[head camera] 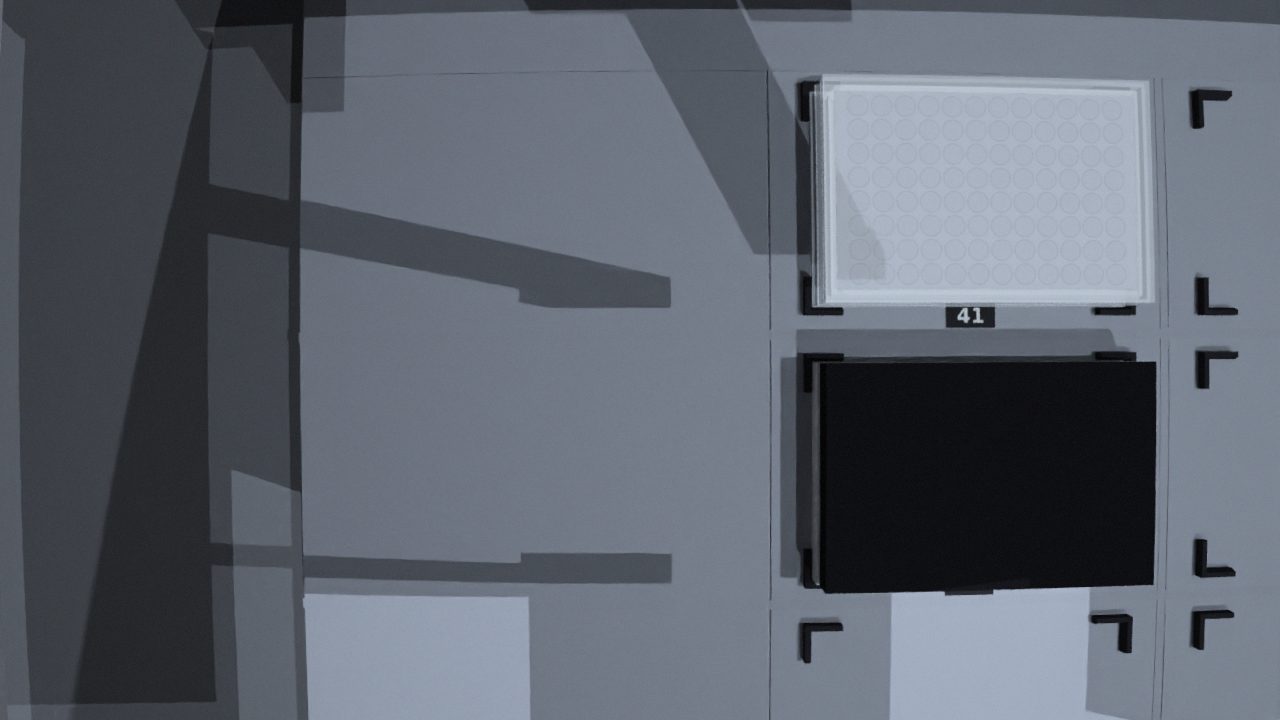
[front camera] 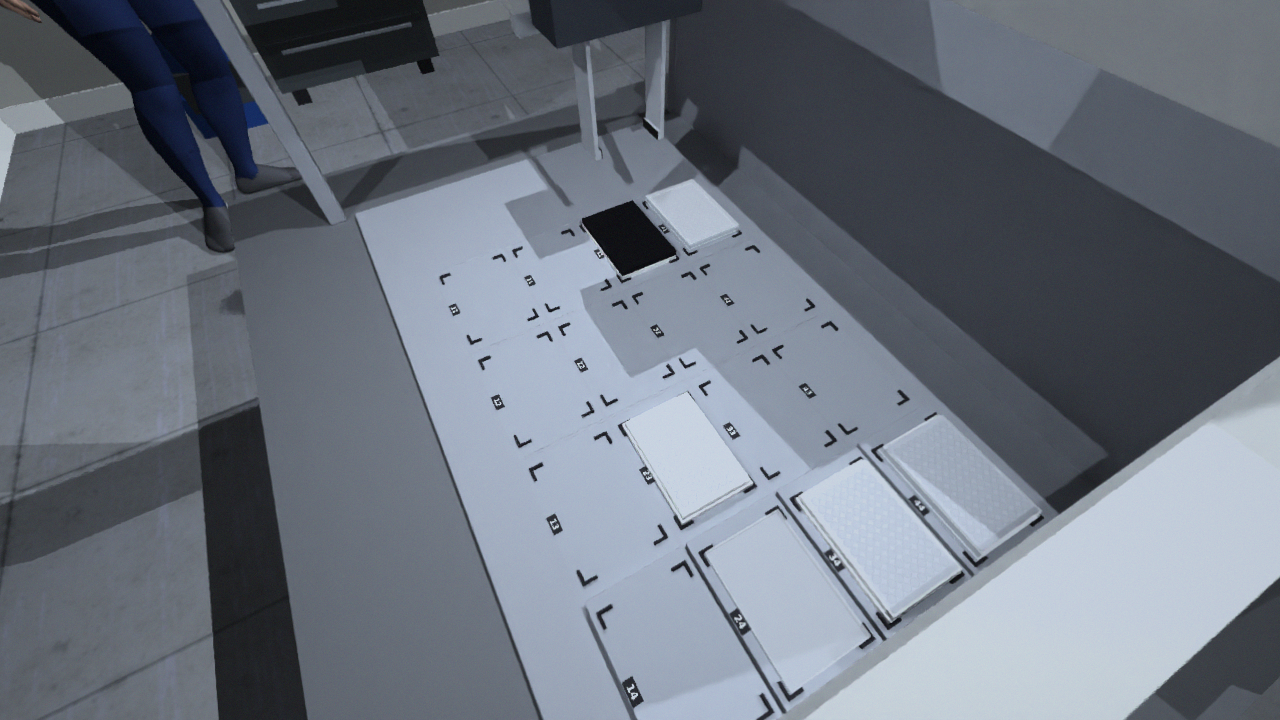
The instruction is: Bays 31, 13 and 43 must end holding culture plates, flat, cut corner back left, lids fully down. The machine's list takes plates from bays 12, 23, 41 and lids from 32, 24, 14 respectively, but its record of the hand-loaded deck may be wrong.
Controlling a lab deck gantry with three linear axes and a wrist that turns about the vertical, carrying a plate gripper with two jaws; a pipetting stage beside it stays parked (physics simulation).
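Seen in the pictures: gripper, fingertip midpoint: (front camera: 623, 141); robot's base at its link origin: (front camera: 442, 278).
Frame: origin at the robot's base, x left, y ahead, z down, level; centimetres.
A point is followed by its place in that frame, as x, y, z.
Observation:
A black lid (front camera: 629, 237) @(25.6, 7.2, -1.6) (head camera: 988, 476) @(25.7, 6.2, -1.7) covers a plate in bay 31; a pale plate edge shows beneath it, and whether it is fully down I cannot tell. A pale plate (front camera: 692, 213) @(36.1, 7.2, -1.7) (head camera: 982, 192) @(36.2, 6.0, -1.7) with a round-well pattern stands in bay 41. A white plate (front camera: 687, 456) @(14.8, 40.0, -1.4) lies in bay 23. A thin clear lid (front camera: 787, 595) @(15.1, 56.0, -2.2) lies in bay 24. Bays 13 and 43, and bays 12, 32 and 14, hold no plate or lid. My gripper (front camera: 624, 145) @(25.7, 6.4, -16.0) is open and empty, behind bays 31 and 41; its jaws do not show in the head view.
Well-patterned pale pieces lie in bay 34 (front camera: 878, 537) @(25.3, 56.1, -2.9) and bay 44 (front camera: 962, 483) @(36.2, 56.2, -2.9). Black corner guides mark the bays. A dark wall (front camera: 966, 205) @(49.9, 36.1, -17.0) runs along the right. A slanted post (front camera: 277, 116) @(-10.2, -20.7, -16.1) stands at the back left, with a person's legs (front camera: 192, 116) beyond it.

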